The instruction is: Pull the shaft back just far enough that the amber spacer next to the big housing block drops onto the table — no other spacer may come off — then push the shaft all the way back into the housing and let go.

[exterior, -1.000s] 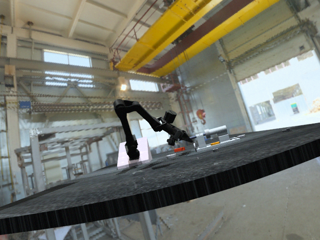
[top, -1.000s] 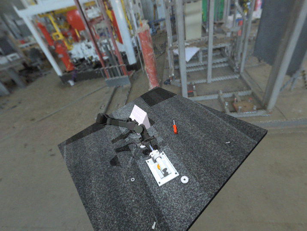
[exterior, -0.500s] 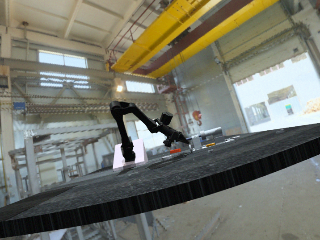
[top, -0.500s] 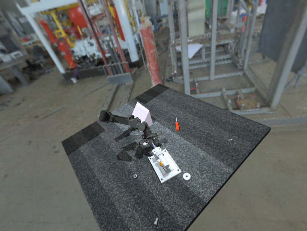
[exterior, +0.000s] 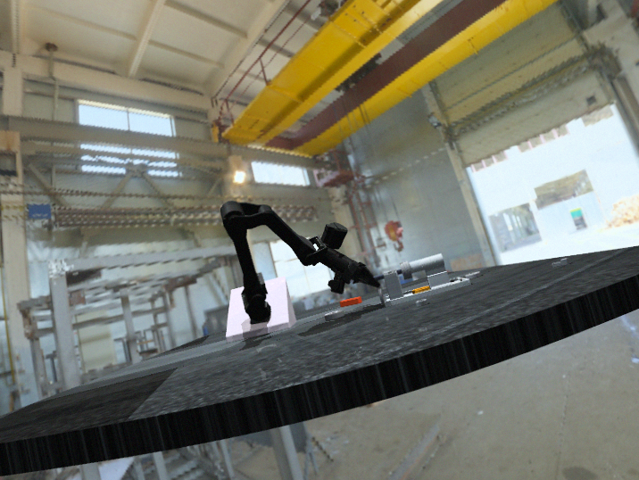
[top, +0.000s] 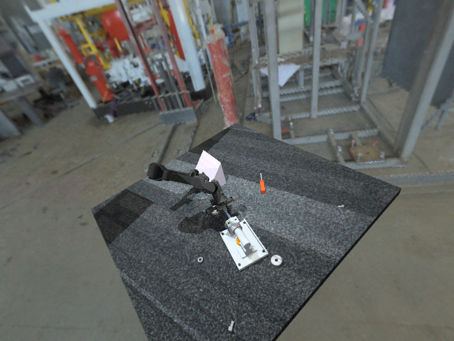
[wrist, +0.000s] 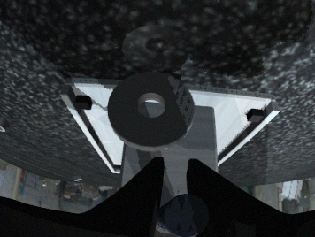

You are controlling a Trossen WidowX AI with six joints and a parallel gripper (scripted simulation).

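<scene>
My gripper tip is 50 mm short of the thin dark blue shaft, 20 mm below it and 10 mm to the left of it. Round my gripper tip: amber spacer 110 mm ahead, 40 mm below, 10 mm to the right; white block 130 mm ahead, 20 mm to the right, 10 mm below; grey round piece 150 mm behind, 50 mm below, 20 mm to the right.
</scene>
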